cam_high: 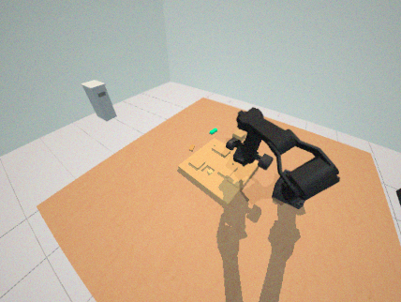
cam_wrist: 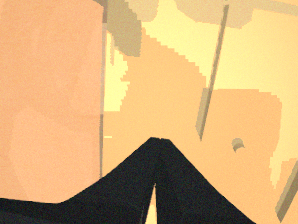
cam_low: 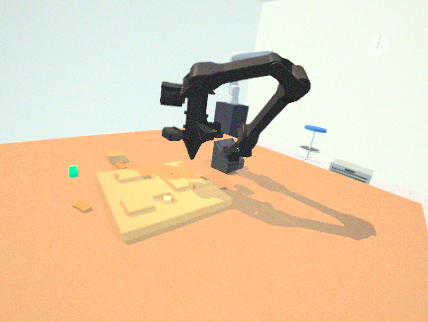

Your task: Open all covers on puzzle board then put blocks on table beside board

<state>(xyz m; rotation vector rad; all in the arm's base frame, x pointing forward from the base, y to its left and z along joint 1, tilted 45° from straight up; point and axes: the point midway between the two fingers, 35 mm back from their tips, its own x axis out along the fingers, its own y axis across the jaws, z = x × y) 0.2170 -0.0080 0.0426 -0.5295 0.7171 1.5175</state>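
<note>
My gripper tip is 11 cm short of the tan puzzle board, 6 cm above it and 1 cm to the left of it.
</note>
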